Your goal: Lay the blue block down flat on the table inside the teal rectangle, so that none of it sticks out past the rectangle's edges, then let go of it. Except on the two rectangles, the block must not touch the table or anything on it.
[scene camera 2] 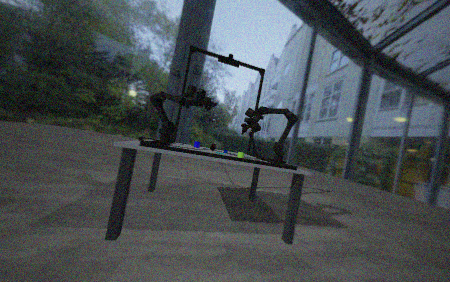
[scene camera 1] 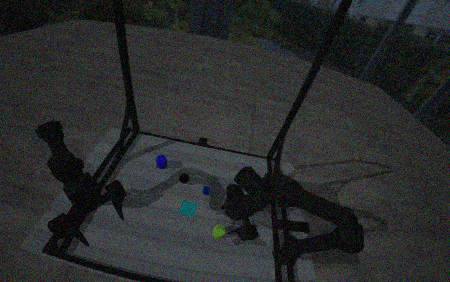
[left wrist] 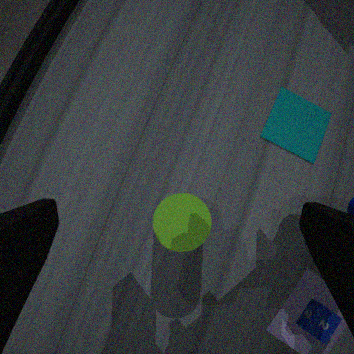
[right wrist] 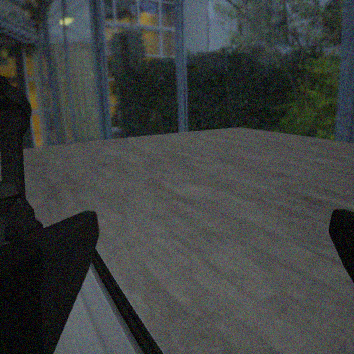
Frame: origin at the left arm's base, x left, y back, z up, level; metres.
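Seen in the pictures: left gripper, fingertip midpoint: [scene camera 2: 245, 134] [scene camera 1: 225, 220] [left wrist: 181, 212]; right gripper, fingertip midpoint: [scene camera 2: 214, 101] [scene camera 1: 106, 232] [right wrist: 214, 222]; left arm's base at its link origin: [scene camera 2: 277, 162] [scene camera 1: 282, 256]; right arm's base at its link origin: [scene camera 2: 164, 142].
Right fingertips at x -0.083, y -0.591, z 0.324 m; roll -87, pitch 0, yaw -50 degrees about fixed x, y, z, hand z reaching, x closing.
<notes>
Pixels of each thing's top centre, then the offset from my right fingertips to it. "spot": a spot on its surface instead.
- blue block at its top centre: [left wrist: 322, 323] dz -0.324, dx -0.225, dy +0.433 m
- lilac rectangle at a spot on its surface: [left wrist: 307, 287] spot: dz -0.342, dx -0.216, dy +0.399 m
- teal rectangle at a spot on its surface: [left wrist: 297, 125] [scene camera 1: 188, 208] spot: dz -0.342, dx -0.201, dy +0.217 m
- lime cylinder at its top centre: [left wrist: 181, 221] [scene camera 1: 219, 230] dz -0.299, dx -0.071, dy +0.335 m
- small blue round object at its top centre: [scene camera 1: 206, 189] dz -0.312, dx -0.280, dy +0.310 m
- dark round object at its top centre: [scene camera 1: 184, 175] dz -0.293, dx -0.353, dy +0.207 m
- larger blue cylinder at its top centre: [scene camera 1: 161, 158] [scene camera 2: 197, 141] dz -0.289, dx -0.463, dy +0.088 m
The blue block [left wrist: 319, 321] lies on the lilac rectangle [left wrist: 307, 287], at the lower right in the left wrist view. The left arm hides both in scene camera 1. The teal rectangle [scene camera 1: 188, 208] [left wrist: 297, 125] lies bare, at the upper right in the left wrist view. My left gripper [left wrist: 181, 212] is open and empty above the table. Its fingers straddle the lime cylinder in its wrist view, and the block shows low beside the right-hand finger. My right gripper [scene camera 1: 105, 232] [right wrist: 214, 222] is open and empty, high at the left in scene camera 1, well away from the block.
A lime cylinder [scene camera 1: 219, 231] [left wrist: 182, 222] stands below the left gripper. A small blue round object [scene camera 1: 206, 190] stands near the teal rectangle. A dark round object [scene camera 1: 184, 178] and a larger blue cylinder [scene camera 1: 161, 161] [scene camera 2: 197, 144] stand farther back. A black frame surrounds the table.
</notes>
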